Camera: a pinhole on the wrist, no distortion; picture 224 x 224 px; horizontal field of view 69.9 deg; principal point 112.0 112.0 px. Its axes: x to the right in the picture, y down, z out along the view. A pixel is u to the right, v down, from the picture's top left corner.
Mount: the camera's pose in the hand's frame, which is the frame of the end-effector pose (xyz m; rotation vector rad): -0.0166 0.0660 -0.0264 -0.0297 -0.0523 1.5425
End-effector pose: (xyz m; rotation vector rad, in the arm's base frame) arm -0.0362 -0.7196 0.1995 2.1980 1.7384 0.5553
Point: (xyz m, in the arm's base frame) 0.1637 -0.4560 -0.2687
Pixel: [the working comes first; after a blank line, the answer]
In the camera's frame: -0.1497 -0.2880 0.5260

66 24
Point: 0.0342 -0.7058 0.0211
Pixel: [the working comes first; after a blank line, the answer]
In the camera's frame: -0.0844 -0.0361 0.2170

50 85
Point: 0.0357 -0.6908 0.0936
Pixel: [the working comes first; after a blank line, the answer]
In the camera's frame: -0.0545 -0.0557 0.1522

55 53
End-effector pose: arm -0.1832 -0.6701 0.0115 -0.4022 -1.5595 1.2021
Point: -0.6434 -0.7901 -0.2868
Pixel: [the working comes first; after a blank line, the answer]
In the camera's frame: 0.2858 0.0481 0.4593

212 129
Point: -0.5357 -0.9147 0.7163
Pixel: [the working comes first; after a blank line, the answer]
In the camera's frame: -0.6356 -0.3791 0.5020

outside the picture
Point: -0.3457 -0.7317 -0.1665
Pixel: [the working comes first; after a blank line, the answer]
In the camera's frame: 0.1102 0.0587 0.1844

208 163
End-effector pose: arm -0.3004 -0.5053 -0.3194 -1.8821 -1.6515 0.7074
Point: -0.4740 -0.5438 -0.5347
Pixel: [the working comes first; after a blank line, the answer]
In the camera's frame: -0.0329 0.0163 0.3014

95 121
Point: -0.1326 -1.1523 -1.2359
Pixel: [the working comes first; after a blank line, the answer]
In the camera's frame: 0.7511 0.5629 0.5565

outside the picture
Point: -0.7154 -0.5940 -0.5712
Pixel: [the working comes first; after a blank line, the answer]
In the camera's frame: -0.1735 0.0782 0.4977

56 137
